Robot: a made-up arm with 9 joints. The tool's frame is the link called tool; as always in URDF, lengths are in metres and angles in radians. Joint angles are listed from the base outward.
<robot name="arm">
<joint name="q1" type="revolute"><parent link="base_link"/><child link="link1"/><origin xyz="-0.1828 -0.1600 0.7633"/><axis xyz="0 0 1"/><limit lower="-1.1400" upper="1.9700"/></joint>
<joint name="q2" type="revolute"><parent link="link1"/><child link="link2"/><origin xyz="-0.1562 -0.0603 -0.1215" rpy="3.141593 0.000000 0.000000"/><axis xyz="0 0 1"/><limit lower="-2.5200" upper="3.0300"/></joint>
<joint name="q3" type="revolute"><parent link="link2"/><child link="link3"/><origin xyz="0.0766 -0.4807 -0.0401" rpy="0.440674 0.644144 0.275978"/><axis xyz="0 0 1"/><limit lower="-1.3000" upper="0.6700"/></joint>
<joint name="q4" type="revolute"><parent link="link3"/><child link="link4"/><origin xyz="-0.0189 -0.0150 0.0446" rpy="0.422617 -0.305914 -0.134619"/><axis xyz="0 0 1"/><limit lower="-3.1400" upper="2.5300"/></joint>
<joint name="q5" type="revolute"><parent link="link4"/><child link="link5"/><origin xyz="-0.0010 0.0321 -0.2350" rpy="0.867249 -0.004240 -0.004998"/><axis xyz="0 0 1"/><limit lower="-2.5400" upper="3.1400"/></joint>
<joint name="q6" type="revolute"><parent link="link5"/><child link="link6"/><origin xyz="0.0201 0.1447 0.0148" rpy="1.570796 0.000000 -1.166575"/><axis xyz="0 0 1"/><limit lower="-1.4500" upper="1.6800"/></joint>
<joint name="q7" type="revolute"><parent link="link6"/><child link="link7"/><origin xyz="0.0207 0.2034 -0.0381" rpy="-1.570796 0.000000 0.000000"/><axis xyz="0 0 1"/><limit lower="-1.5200" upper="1.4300"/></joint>
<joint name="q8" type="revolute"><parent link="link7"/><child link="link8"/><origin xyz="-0.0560 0.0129 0.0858" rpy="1.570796 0.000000 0.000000"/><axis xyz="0 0 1"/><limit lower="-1.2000" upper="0.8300"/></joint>
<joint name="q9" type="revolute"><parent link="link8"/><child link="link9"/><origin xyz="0.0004 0.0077 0.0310" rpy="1.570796 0.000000 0.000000"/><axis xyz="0 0 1"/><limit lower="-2.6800" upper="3.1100"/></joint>
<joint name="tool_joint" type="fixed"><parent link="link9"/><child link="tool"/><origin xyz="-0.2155 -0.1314 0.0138"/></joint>
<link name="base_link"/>
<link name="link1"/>
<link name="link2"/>
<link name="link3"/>
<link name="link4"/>
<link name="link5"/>
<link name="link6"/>
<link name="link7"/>
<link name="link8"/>
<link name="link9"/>
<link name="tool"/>
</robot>
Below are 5 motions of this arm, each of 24 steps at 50 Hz.
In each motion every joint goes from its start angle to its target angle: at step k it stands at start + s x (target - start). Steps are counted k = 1, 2, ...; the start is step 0. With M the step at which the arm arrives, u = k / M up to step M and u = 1 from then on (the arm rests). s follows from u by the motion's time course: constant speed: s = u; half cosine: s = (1 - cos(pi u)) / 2; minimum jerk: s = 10 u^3 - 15 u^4 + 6 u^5.
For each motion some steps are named. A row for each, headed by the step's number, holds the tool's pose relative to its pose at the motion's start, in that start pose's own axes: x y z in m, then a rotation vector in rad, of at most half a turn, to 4 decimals.
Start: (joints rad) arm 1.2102 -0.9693 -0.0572 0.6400 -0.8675 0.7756 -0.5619 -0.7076 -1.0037
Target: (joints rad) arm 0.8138 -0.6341 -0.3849 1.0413 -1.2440 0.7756 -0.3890 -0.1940 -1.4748
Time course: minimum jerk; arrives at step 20
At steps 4, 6, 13, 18, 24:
4: 0.0003 -0.0164 0.0257 -0.0784 0.0148 -0.0333
6: 0.0012 -0.0410 0.0726 -0.2217 0.0374 -0.0960
13: 0.0173 -0.0779 0.3105 -1.0574 0.0615 -0.4823
18: 0.0292 -0.0657 0.3754 -1.3782 0.0252 -0.6259
24: 0.0297 -0.0651 0.3776 -1.3904 0.0233 -0.6312

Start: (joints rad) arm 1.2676 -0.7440 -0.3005 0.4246 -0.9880 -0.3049 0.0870 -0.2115 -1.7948
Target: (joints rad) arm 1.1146 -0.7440 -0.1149 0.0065 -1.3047 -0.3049 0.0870 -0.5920 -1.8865
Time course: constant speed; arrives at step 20
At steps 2, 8, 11, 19, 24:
2: 0.0118 -0.0055 0.0006 0.0345 0.0340 0.0346
8: 0.0471 -0.0206 0.0039 0.1301 0.1476 0.1340
11: 0.0645 -0.0274 0.0064 0.1729 0.2107 0.1809
19: 0.1103 -0.0435 0.0160 0.2681 0.3988 0.2946
24: 0.1160 -0.0453 0.0175 0.2779 0.4242 0.3075

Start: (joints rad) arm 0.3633 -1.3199 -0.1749 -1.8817 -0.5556 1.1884 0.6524 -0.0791 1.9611
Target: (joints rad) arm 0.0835 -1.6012 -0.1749 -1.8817 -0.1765 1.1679 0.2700 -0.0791 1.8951
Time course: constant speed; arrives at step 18
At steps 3, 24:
3: 0.0258 0.0093 -0.0215 0.0091 -0.0604 0.0251
24: 0.1736 0.0507 -0.0998 0.0095 -0.3659 0.1428

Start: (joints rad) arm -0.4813 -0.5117 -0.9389 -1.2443 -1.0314 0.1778 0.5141 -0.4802 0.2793
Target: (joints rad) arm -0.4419 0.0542 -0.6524 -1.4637 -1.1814 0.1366 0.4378 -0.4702 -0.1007
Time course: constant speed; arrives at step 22
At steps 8, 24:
8: -0.0324 0.0962 0.1120 -0.1007 0.0987 -0.1522
24: -0.0356 0.3064 0.2831 -0.2718 0.2729 -0.4380

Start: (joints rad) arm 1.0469 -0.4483 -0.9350 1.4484 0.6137 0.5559 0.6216 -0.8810 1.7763
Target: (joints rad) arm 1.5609 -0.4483 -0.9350 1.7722 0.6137 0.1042 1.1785 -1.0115 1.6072
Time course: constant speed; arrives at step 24
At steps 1, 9, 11, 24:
1: -0.0029 0.0091 0.0104 -0.0087 0.0119 -0.0289
9: -0.0238 0.0778 0.0958 -0.0705 0.1101 -0.2622
11: -0.0283 0.0936 0.1175 -0.0840 0.1357 -0.3209
24: -0.0483 0.1732 0.2578 -0.1558 0.3148 -0.6998

